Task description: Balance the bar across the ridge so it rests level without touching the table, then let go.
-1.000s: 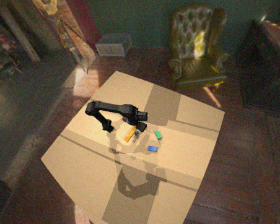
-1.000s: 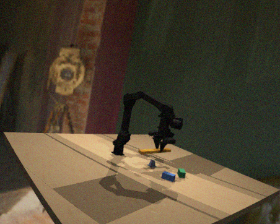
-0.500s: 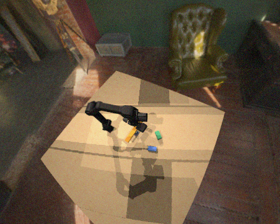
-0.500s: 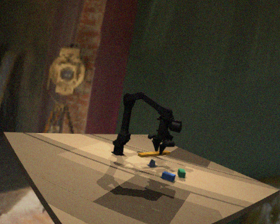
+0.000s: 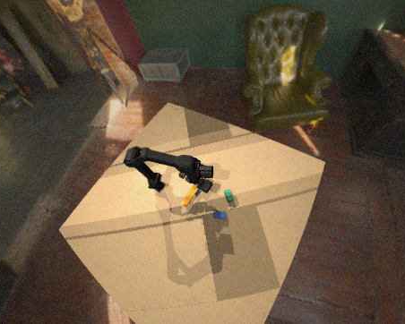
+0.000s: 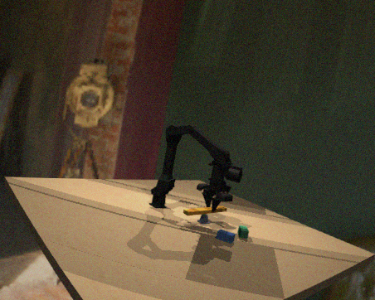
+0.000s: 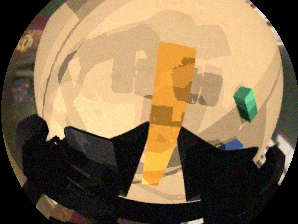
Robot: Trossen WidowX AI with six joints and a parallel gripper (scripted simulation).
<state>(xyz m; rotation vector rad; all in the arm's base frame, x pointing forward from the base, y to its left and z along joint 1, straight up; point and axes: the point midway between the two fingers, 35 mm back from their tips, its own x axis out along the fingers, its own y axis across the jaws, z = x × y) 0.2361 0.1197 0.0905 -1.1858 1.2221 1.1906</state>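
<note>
My gripper tip is now 30 mm to the left of the orange bar. Round my gripper tip: green block 180 mm ahead, 40 mm to the left, 40 mm below; then blue block 190 mm ahead, 80 mm to the right, 40 mm below.
</note>
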